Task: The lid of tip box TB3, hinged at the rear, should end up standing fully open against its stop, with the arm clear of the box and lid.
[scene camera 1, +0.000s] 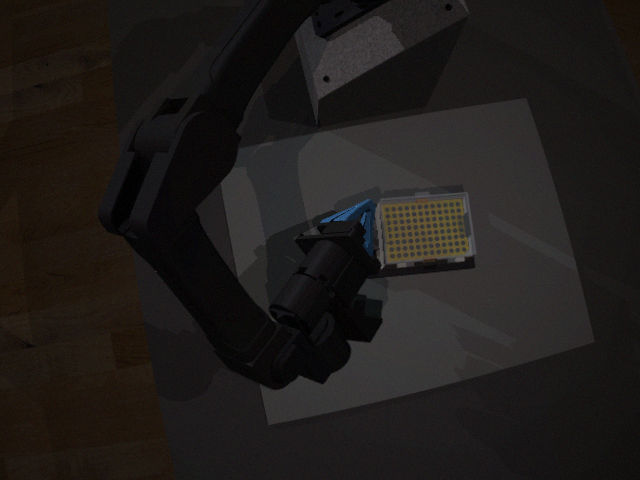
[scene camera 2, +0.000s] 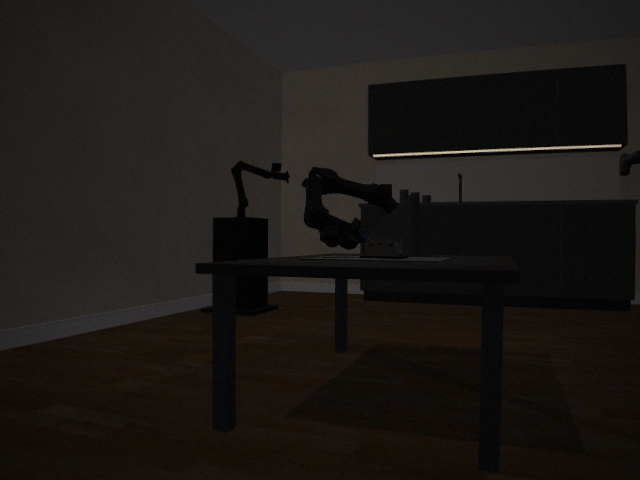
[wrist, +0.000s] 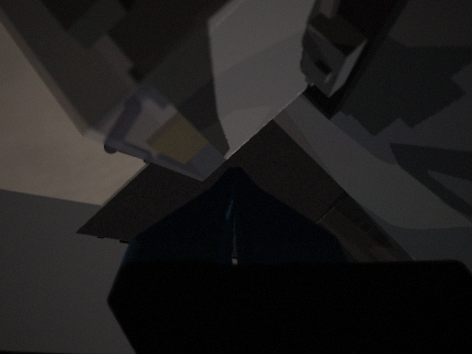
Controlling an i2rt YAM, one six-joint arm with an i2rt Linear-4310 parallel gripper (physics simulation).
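Seen in the pictures: gripper, fingertip midpoint: (scene camera 1: 371, 202) (scene camera 2: 370, 240) (wrist: 234, 178); arm's base, link origin: (scene camera 2: 397, 213).
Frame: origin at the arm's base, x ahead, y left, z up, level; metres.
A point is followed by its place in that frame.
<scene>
Tip box TB3 (scene camera 1: 425, 230) @(z -0.108, x 0.309, y 0.013 m) (scene camera 2: 382, 248) @(z -0.149, x 0.347, y 0.023 m) stands on the grey mat (scene camera 1: 485, 152) @(z -0.186, x 0.196, y 0.155 m), its yellow tip rack showing through the clear lid (scene camera 1: 424, 197) @(z -0.108, x 0.266, y 0.022 m) (wrist: 161, 140) @(z -0.116, x 0.318, y -0.043 m). In the top view the lid still covers the rack. In the wrist view its edge shows from below, seemingly raised a little; I cannot tell how far. My gripper (scene camera 1: 370, 211) @(z -0.122, x 0.257, y -0.047 m) (scene camera 2: 361, 235) @(z -0.122, x 0.257, y -0.047 m) (wrist: 234, 178) @(z -0.122, x 0.257, y -0.047 m), with blue fingers, is shut and empty. Its tips are at the box's left edge, right by the lid's rim.
A grey wedge-shaped block (scene camera 1: 375, 43) @(z -0.016, x 0.080, y -0.014 m) (scene camera 2: 390, 221) @(z -0.040, x 0.110, y -0.004 m) stands just behind the box at the mat's far edge. My arm (scene camera 1: 190, 200) @(z 0.147, x 0.289, y -0.239 m) curves over the left of the mat. A second arm (scene camera 2: 244, 178) stands on a black pedestal (scene camera 2: 239, 248) beyond the table (scene camera 2: 347, 267) @(z -0.189, x 0.941, y 0.080 m).
</scene>
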